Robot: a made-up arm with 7 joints.
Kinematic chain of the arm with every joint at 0, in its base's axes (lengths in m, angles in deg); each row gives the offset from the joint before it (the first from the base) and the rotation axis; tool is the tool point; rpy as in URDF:
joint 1: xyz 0 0 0.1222 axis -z
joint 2: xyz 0 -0.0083 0.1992 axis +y
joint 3: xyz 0 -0.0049 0.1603 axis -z
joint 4: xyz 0 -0.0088 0.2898 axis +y
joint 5: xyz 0 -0.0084 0.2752 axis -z
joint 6: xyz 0 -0.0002 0.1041 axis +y
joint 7: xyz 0 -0.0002 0.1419 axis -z
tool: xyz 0 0 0 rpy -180 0 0
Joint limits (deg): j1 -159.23..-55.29 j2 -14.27..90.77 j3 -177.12..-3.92 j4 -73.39..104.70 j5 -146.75..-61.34 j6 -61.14..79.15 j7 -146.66..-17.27
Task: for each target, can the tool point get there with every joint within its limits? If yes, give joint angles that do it. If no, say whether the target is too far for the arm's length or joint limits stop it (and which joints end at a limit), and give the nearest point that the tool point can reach.
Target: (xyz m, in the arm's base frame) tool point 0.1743 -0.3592 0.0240
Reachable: no: joint limits stop it (at a limit: joint 2, joint 3, joint 4, joint 5, joint 6) | nearest point 0.1995 -0.4112 0.4508 | short by 0.431 m
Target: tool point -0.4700 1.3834 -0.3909
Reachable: no: too far | nearest point -0.2824 0.8312 0.0166 | short by 0.712 m
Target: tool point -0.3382 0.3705 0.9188
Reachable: yes | joints -114.54 5.78 -37.69 69.63 -73.50 -50.04 -52.70
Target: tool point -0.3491 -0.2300 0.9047
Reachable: yes | joints -72.24 0.30 -124.91 75.40 -100.23 67.44 -79.85
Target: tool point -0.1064 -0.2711 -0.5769
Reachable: no: joint limits stop it (at a limit: joint 1, joint 2, joint 4, joint 5) | nearest point -0.3147 -0.0355 -0.1486 | short by 0.531 m
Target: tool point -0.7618 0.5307 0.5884
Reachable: yes | joints -140.59 70.89 -73.62 10.77 -88.88 -2.82 -65.55
